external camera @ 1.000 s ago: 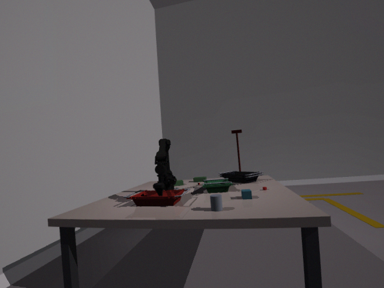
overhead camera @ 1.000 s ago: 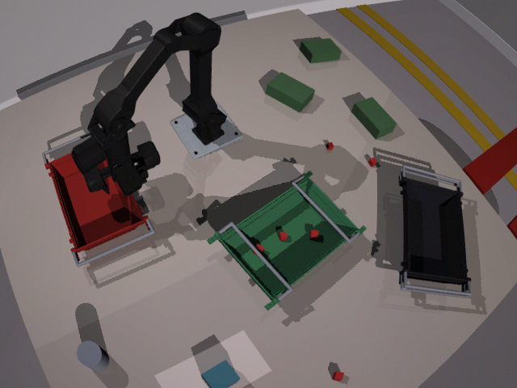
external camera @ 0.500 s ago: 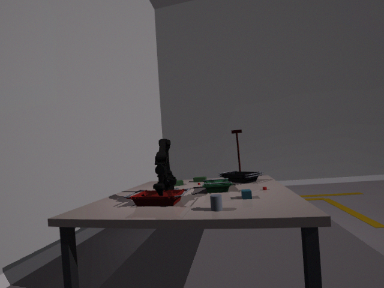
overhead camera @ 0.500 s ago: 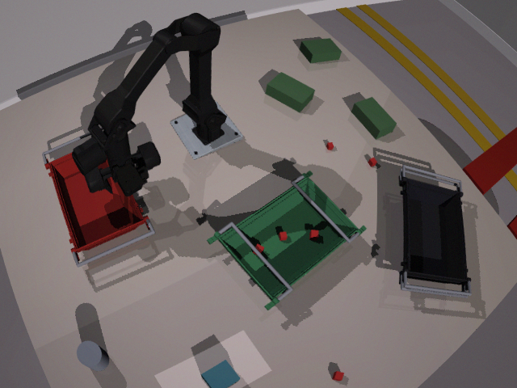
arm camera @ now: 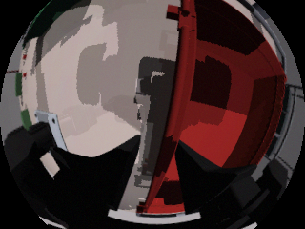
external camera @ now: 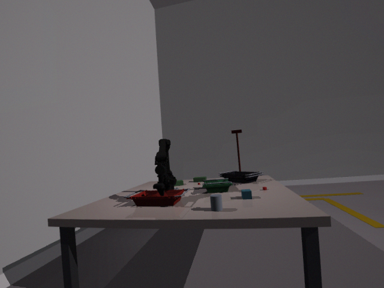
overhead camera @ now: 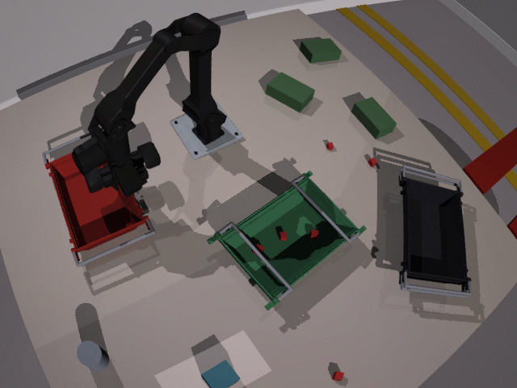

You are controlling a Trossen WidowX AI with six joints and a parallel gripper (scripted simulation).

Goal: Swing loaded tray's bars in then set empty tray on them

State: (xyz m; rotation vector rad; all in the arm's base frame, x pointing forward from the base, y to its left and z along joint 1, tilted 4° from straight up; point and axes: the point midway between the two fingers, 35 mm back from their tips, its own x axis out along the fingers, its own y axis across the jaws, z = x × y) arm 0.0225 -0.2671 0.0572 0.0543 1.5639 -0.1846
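My gripper tip is now 80 mm to the left of the red tray, 30 mm below it and 10 mm past it. Also, from my gripper tip: blue block (500 mm ahead, 90 mm to the right, 10 mm above); then grey cylinder (320 mm ahead, 290 mm to the right, 20 mm above); then small red cube (660 mm ahead, 110 mm to the left).
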